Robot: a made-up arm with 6 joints.
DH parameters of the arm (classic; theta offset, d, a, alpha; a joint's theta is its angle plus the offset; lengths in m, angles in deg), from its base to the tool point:
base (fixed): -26.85 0 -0.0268 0
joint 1: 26.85 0.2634 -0.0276 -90
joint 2: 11.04 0 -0.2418 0
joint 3: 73.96 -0.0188 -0.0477 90
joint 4: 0 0.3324 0.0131 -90
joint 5: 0 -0.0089 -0.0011 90
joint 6: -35.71 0.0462 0.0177 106
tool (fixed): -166.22 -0.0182 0 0
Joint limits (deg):
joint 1: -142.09..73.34
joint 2: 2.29..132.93
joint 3: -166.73..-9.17
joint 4: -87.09..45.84
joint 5: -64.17..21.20
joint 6: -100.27..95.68
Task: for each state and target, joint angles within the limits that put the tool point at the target. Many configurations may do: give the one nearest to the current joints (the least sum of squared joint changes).
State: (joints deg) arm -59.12 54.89 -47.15 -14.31 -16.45 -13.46
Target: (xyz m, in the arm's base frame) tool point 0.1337 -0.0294 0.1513
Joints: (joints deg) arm -4.78 84.76 -10.89 -5.84 -14.74 -4.85
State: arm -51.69 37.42 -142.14 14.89 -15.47 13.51
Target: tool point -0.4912 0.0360 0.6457
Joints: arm -4.52 2.29 -116.92 11.51 -4.21 10.71
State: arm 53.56 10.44 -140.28 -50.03 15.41 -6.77
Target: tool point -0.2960 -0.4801 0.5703
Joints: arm 54.85 9.08 -144.14 -50.87 12.84 -7.19
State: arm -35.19 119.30 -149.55 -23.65 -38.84 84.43
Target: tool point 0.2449 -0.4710 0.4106
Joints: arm -60.32 132.93 -122.76 -21.04 -17.58 65.84
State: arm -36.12 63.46 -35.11 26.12 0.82 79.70
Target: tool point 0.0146 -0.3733 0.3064
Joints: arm -84.10 97.39 -56.31 27.69 -4.59 82.57
